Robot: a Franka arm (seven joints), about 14 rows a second.
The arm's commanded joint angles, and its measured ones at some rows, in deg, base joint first. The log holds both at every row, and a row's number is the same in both.
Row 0, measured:
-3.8, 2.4, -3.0, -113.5, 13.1, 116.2, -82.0
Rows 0 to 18, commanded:
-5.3, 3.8, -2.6, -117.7, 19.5, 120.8, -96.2
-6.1, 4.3, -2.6, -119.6, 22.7, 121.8, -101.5
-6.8, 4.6, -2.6, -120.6, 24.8, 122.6, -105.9
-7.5, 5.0, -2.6, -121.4, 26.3, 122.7, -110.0
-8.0, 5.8, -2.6, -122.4, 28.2, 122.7, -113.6
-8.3, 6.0, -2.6, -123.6, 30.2, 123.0, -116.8
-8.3, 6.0, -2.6, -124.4, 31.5, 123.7, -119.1
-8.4, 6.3, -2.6, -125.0, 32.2, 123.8, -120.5
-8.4, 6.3, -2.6, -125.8, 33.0, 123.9, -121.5
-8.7, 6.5, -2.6, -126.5, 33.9, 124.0, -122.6
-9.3, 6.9, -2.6, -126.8, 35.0, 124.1, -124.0
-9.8, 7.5, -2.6, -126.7, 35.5, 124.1, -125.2
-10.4, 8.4, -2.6, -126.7, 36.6, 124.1, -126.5
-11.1, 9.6, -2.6, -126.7, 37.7, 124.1, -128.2
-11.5, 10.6, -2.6, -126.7, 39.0, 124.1, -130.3
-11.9, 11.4, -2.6, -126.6, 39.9, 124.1, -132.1
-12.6, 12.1, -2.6, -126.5, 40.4, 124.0, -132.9
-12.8, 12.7, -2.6, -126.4, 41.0, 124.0, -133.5
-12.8, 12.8, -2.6, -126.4, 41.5, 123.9, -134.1
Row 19, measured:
-12.1, 12.3, -3.1, -126.4, 39.3, 123.2, -131.8
